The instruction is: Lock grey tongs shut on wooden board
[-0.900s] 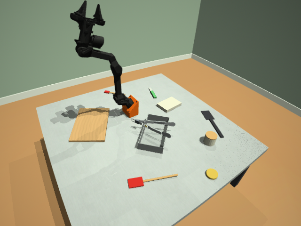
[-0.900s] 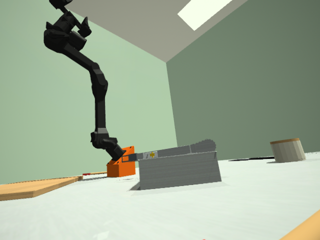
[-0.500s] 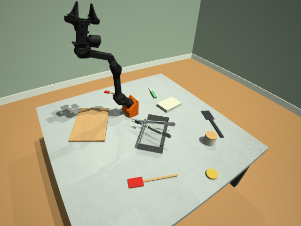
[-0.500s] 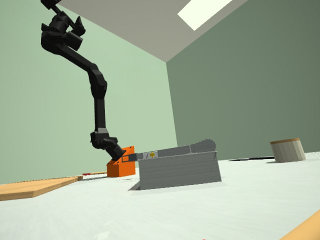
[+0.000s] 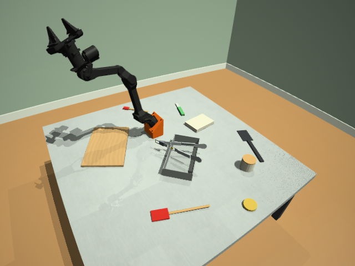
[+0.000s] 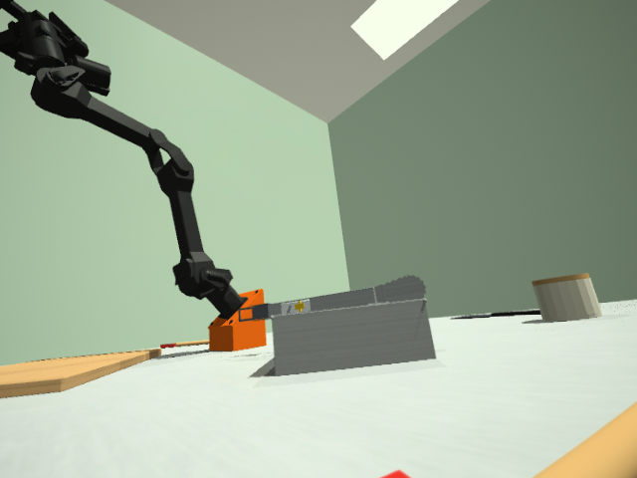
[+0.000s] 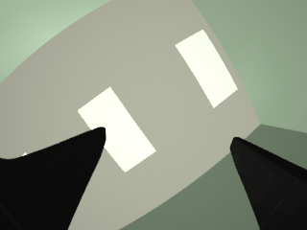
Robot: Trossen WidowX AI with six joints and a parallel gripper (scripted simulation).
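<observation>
The yellow lock piece is 670 mm below my gripper tip, 450 mm to the left of it and 240 mm ahead of it. The rest, counted from my gripper tip: grey roasting tin: 710 mm below, 500 mm to the left, 290 mm ahead; then red spatula: 730 mm below, 580 mm ahead, 280 mm to the left; then wooden board: 730 mm below, 130 mm to the left, 20 mm behind.
</observation>
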